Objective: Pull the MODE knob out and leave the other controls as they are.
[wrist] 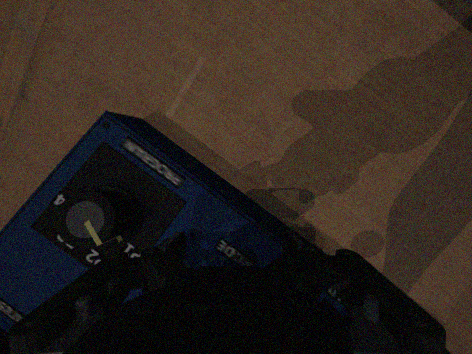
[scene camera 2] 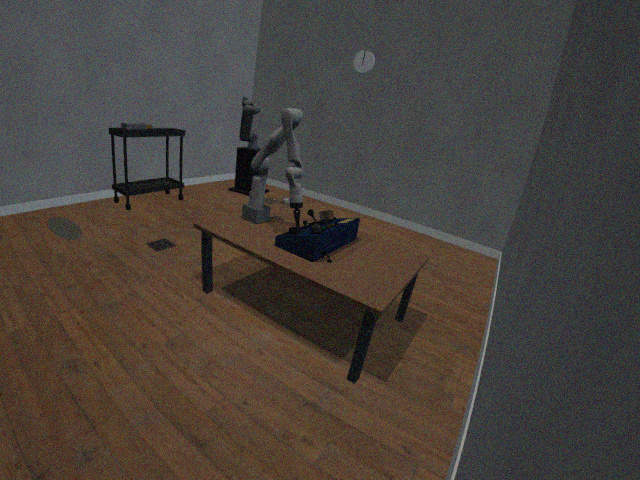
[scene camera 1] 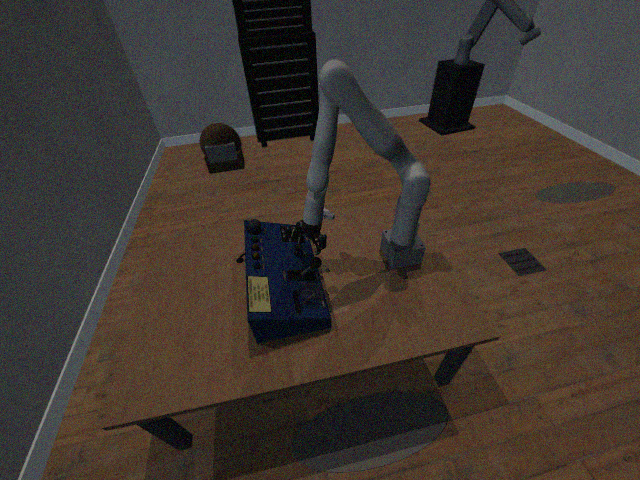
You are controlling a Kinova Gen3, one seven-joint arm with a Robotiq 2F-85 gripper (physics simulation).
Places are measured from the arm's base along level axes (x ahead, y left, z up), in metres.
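Pixels of known places: gripper, between the fingertips: [wrist: 233, 241] [scene camera 2: 297, 225] [scene camera 1: 308, 248]; arm's base, origin of its link: [scene camera 2: 256, 206] [scene camera 1: 402, 237].
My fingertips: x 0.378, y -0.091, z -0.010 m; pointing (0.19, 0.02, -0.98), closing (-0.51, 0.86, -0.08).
Note:
For each thing: its middle in the pictures, then the offset to it from my fingertips. "spot": a spot on its surface instead. Level surfaces: height alone.
- blue control panel, a spot on its surface: [wrist: 206, 214] spot: dy -0.033, dx +0.000, dz -0.020 m
- wooden table, height of its surface: dz -0.088 m
- MODE label, middle of its body: [wrist: 235, 255] dy +0.011, dx +0.021, dz -0.015 m
- lever with a ball handle, middle of its body: [scene camera 1: 316, 262] dy +0.134, dx +0.009, dz +0.057 m
- yellow label, a spot on its surface: [scene camera 1: 259, 294] spot: dy +0.197, dx +0.232, dz +0.051 m
A blue control panel [scene camera 1: 282, 297] [scene camera 2: 318, 243] [wrist: 206, 214] lies on the wooden table [scene camera 1: 413, 310]. My gripper [scene camera 1: 304, 237] [scene camera 2: 296, 218] is open and empty, lowered close over the panel's far end. In the wrist view the MODE label [wrist: 233, 253] shows just above the gripper's dark body [wrist: 256, 281]; the MODE knob itself is hidden beneath it. The PROGRAM dial [wrist: 85, 219] [scene camera 1: 253, 226] sits to the left, its pointer near P1. I cannot tell whether the fingers touch the knob.
The panel also carries a column of buttons [scene camera 1: 256, 250], a lever with a ball handle [scene camera 1: 314, 262] and a yellow label [scene camera 1: 259, 294]. The arm's base [scene camera 1: 402, 252] stands right of the panel. A black rack [scene camera 1: 280, 71], a second robot's pedestal [scene camera 1: 453, 95] and a cart [scene camera 2: 147, 131] stand on the floor.

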